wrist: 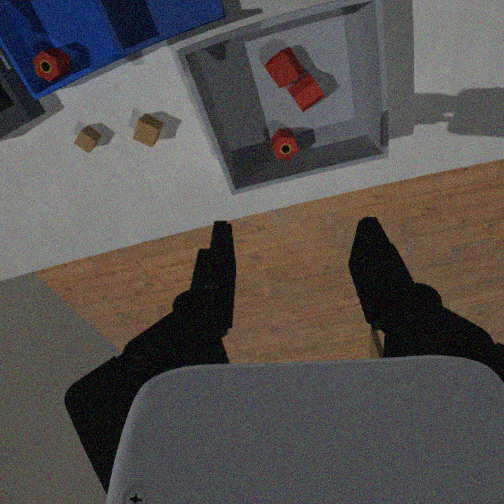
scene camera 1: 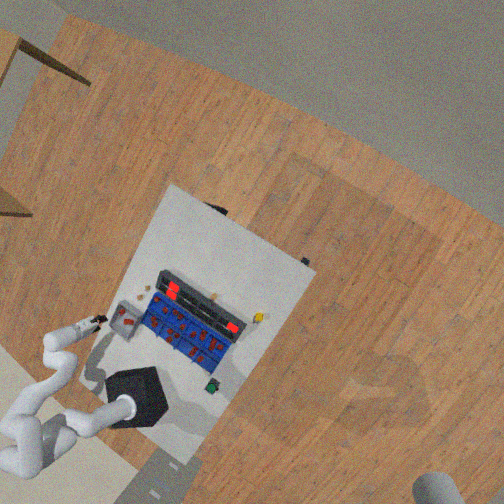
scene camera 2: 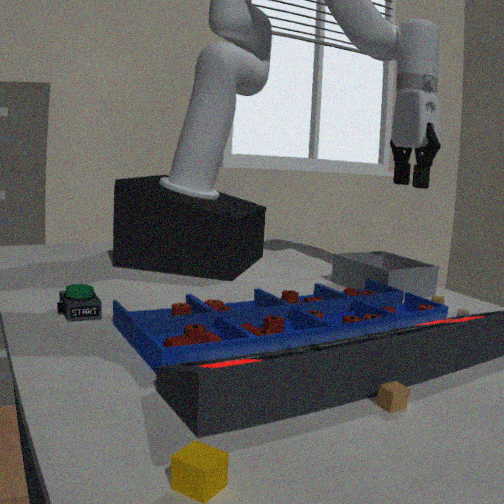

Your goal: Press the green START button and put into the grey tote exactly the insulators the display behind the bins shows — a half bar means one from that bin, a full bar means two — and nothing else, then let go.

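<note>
My gripper (wrist: 292, 230) is open and empty. It hangs high in scene camera 2 (scene camera 2: 414, 172) and sits beside the table edge in scene camera 1 (scene camera 1: 100, 320), over the wood floor just off the grey tote (wrist: 295, 95). The tote (scene camera 1: 125, 320) (scene camera 2: 385, 272) holds three red insulators: two lying side by side (wrist: 295, 82) and one upright (wrist: 285, 145). The blue bins (scene camera 1: 187, 332) (scene camera 2: 280, 320) hold several red insulators. The dark display (scene camera 1: 200, 305) behind them shows red bars at its left end (scene camera 1: 172, 290) and right end (scene camera 1: 232, 327). The green START button (scene camera 1: 212, 387) (scene camera 2: 79, 300) stands apart from the bins.
Two tan cubes (wrist: 120, 132) lie beside the tote. A yellow cube (scene camera 2: 199, 470) (scene camera 1: 258, 316) and another tan cube (scene camera 2: 392, 396) lie behind the display. The black arm pedestal (scene camera 1: 137, 397) (scene camera 2: 187, 225) stands on the table. The table edge runs just ahead of my fingers (wrist: 150, 240).
</note>
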